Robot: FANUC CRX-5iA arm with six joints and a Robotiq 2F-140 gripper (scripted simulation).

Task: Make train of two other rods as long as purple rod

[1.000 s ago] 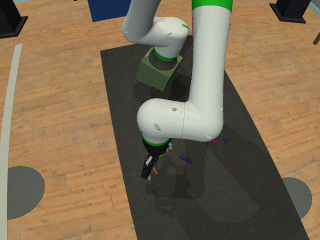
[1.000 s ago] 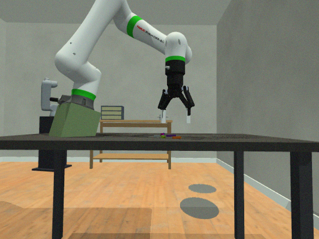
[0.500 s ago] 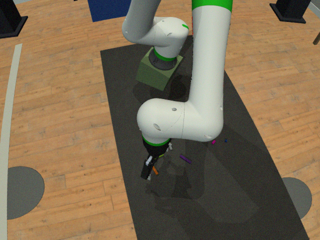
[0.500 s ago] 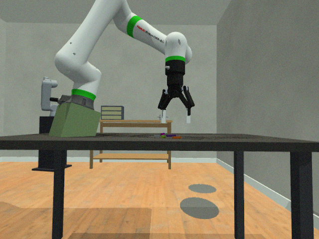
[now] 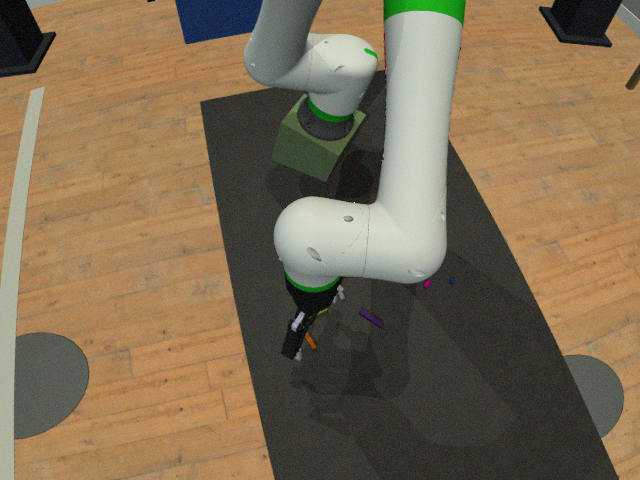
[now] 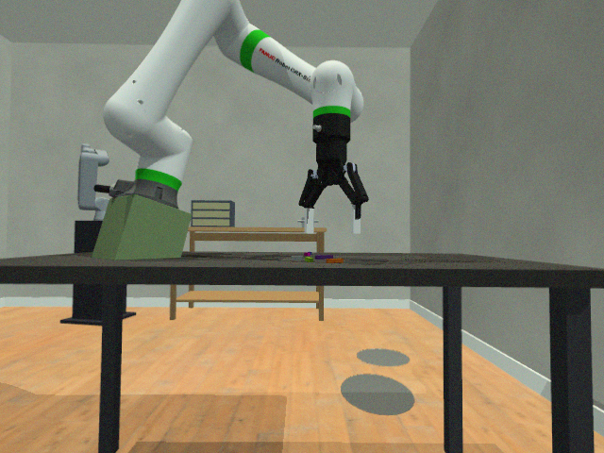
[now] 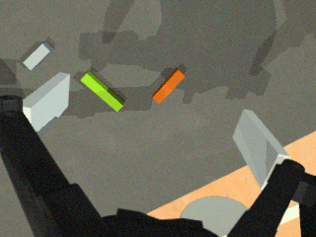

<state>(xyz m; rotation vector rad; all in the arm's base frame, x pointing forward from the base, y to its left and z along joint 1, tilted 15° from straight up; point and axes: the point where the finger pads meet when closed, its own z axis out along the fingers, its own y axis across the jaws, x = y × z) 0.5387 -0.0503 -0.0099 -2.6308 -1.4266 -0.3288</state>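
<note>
The blue rod lies 12 cm behind my hand, 34 cm to the left of it and 7 cm below it. The rest, counted from my hand: orange rod 1 cm ahead, 1 cm to the right, 7 cm below; then grey rod 10 cm behind, 7 cm to the left, 7 cm below; then lime rod 6 cm behind, 1 cm to the left, 7 cm below.
</note>
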